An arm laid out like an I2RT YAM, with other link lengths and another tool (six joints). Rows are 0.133 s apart.
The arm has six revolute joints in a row. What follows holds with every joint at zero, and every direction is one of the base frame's.
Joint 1 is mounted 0.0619 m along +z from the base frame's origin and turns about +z.
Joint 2 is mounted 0.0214 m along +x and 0.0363 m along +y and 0.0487 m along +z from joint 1 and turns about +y.
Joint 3 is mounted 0.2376 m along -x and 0.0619 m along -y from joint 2 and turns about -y.
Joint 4 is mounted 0.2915 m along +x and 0.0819 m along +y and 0.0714 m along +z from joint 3 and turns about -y.
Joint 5 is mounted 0.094 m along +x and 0.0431 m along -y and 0.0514 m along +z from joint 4 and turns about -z.
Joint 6 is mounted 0.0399 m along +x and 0.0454 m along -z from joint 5 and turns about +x.
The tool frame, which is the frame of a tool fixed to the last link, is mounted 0.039 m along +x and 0.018 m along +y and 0.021 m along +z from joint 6; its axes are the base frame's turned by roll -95.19, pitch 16 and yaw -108.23 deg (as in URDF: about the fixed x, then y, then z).
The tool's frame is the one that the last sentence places.
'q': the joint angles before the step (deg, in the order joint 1, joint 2, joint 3, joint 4, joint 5, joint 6). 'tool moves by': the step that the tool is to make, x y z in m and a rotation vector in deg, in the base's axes. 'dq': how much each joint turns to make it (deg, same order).
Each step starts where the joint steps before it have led.
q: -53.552 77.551 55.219 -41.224 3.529 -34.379
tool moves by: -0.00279 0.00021 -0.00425 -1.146 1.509 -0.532
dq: 0.103 -0.389 -1.022 0.679 1.979 -0.277
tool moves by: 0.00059 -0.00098 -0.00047 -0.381 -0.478 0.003
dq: -0.055 -0.047 -0.320 0.862 -0.167 0.019
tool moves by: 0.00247 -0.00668 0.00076 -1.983 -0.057 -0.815
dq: 0.000 0.677 0.265 2.020 1.383 0.191
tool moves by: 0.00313 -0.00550 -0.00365 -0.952 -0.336 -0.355
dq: -0.021 1.198 -0.002 2.147 0.421 0.148
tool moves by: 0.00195 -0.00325 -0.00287 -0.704 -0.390 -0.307
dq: 0.002 0.652 -0.264 1.686 0.245 0.217
